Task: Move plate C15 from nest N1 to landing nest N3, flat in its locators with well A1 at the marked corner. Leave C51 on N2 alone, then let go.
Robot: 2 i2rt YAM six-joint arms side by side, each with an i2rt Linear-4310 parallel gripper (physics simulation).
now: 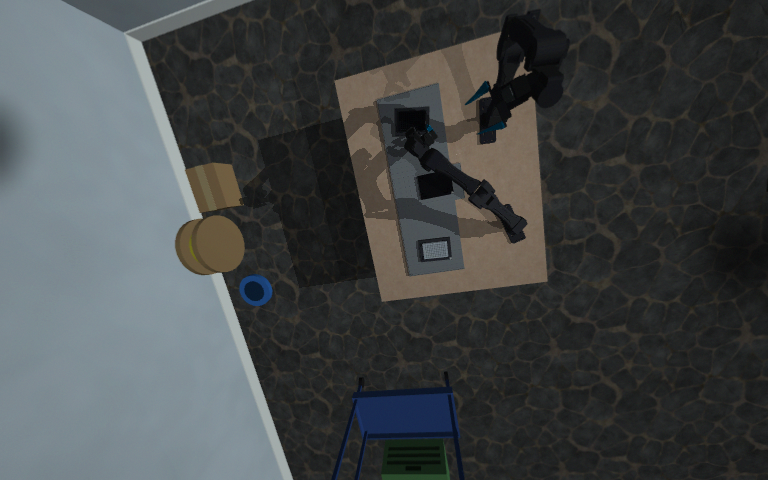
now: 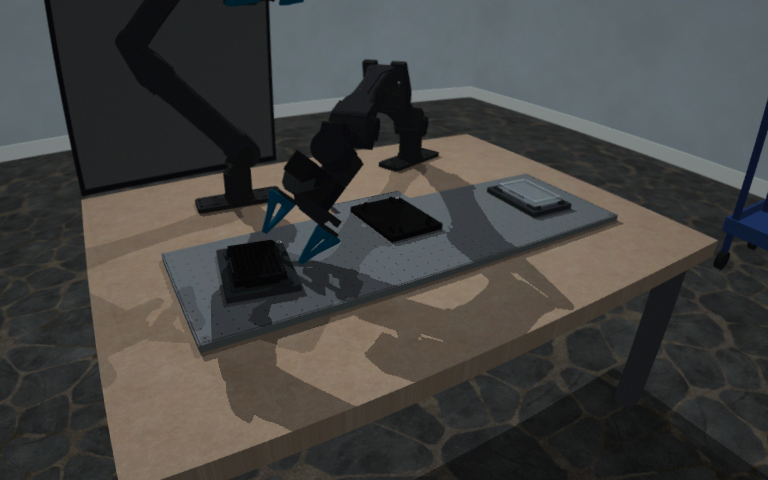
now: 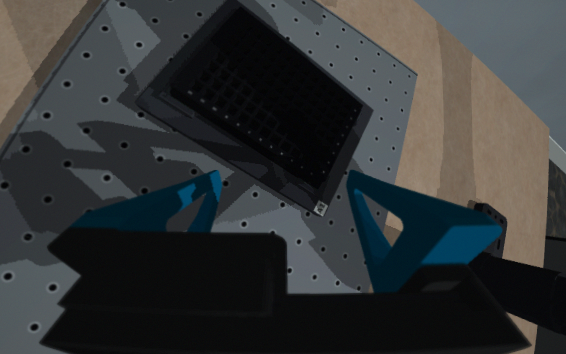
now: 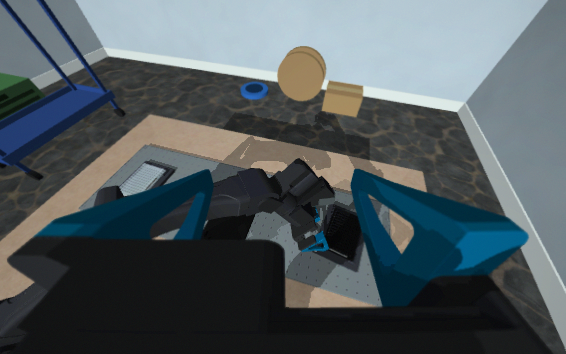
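Observation:
A black well plate [image 1: 411, 120] [image 2: 256, 263] [image 3: 275, 100] [image 4: 343, 232] rests in a dark nest at one end of the grey board; an A1 mark [image 3: 320, 208] is at the nest's corner. A dark middle nest [image 1: 434, 185] [image 2: 396, 217] shows corner locators. A pale plate [image 1: 434, 249] [image 2: 527, 191] [image 4: 144, 178] lies in the nest at the other end. No plate or nest names are readable. My left gripper [image 2: 282, 247] [image 3: 283, 177] is open and empty, just above and beside the black plate. My right gripper [image 1: 472, 118] is open and empty, high above the table.
The perforated grey board [image 1: 404, 226] [image 2: 351, 277] lies on the wooden table [image 1: 390, 285] [image 2: 169, 430]. My left arm reaches over the board near the middle nest. A blue cart [image 1: 404, 414], cardboard box [image 1: 214, 186], round tan object [image 1: 219, 244] and blue ring-shaped object [image 1: 267, 290] stand on the floor.

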